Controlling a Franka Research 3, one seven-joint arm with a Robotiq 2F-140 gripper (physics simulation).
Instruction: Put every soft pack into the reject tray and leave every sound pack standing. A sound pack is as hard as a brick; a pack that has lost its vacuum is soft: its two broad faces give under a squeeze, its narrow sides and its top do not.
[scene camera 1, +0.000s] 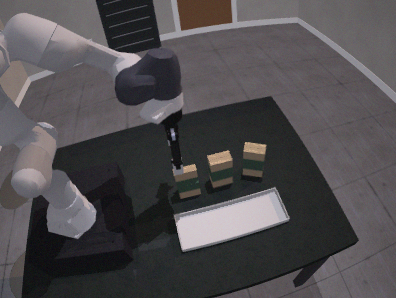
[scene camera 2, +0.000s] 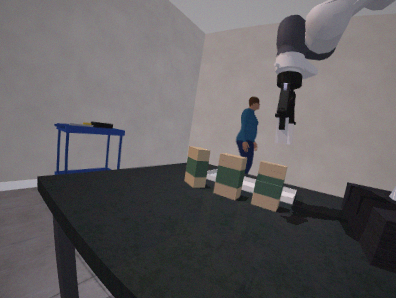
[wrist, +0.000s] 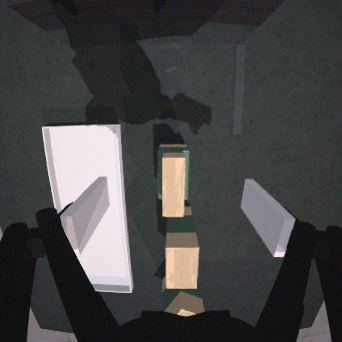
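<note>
Three tan packs with green bands stand upright in a row. The pack nearest the arm's base (scene camera 1: 188, 186) (scene camera 2: 269, 187) (wrist: 173, 185) is below my gripper (scene camera 1: 178, 169) (scene camera 2: 283, 137) (wrist: 175, 192). My gripper is open and empty, its fingertips above that pack's top, one on each side of it in the wrist view. The middle pack (scene camera 1: 221, 173) (scene camera 2: 230, 177) (wrist: 182, 267) stands beside it. The far pack (scene camera 1: 253, 164) (scene camera 2: 197, 168) is turned slightly, and its top is partly hidden at the wrist view's lower edge. The white reject tray (scene camera 1: 230, 225) (wrist: 80, 155) lies alongside the row and holds no pack.
The dark table (scene camera 1: 225, 270) (scene camera 2: 165, 235) carries the packs and tray. The dark block at the arm's base (scene camera 1: 90, 247) (scene camera 2: 382, 227) stands at the near-base end. A blue cart (scene camera 2: 90, 130) and a person (scene camera 2: 248, 125) are beyond the table.
</note>
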